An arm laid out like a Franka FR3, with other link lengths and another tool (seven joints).
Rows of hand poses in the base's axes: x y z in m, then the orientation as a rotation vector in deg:
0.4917 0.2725 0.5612 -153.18 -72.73 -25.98
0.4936 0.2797 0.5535 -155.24 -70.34 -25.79
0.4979 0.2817 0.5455 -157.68 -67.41 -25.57
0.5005 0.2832 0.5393 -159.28 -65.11 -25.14
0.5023 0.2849 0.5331 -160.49 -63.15 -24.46
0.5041 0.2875 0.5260 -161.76 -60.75 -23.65
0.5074 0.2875 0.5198 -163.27 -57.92 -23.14
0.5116 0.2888 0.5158 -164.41 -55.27 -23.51
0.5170 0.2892 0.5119 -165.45 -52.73 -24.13
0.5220 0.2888 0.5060 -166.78 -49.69 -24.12
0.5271 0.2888 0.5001 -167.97 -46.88 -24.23
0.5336 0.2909 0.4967 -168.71 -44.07 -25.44
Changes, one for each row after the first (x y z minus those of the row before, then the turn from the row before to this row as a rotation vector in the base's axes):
0.0019 0.0072 -0.0077 -0.61 0.10 -2.10
0.0043 0.0020 -0.0080 -0.75 0.11 -2.53
0.0026 0.0015 -0.0062 -0.40 0.30 -1.84
0.0018 0.0017 -0.0062 -0.28 0.49 -1.49
0.0018 0.0026 -0.0071 -0.20 0.61 -1.75
0.0033 0.0000 -0.0062 -0.25 0.41 -2.09
0.0042 0.0013 -0.0040 0.04 -0.13 -1.91
0.0054 0.0004 -0.0039 0.06 -0.30 -1.83
0.0050 -0.0004 -0.0059 -0.11 0.10 -2.18
0.0051 0.0000 -0.0059 -0.11 0.00 -2.01
0.0065 0.0021 -0.0034 0.30 -0.66 -1.92

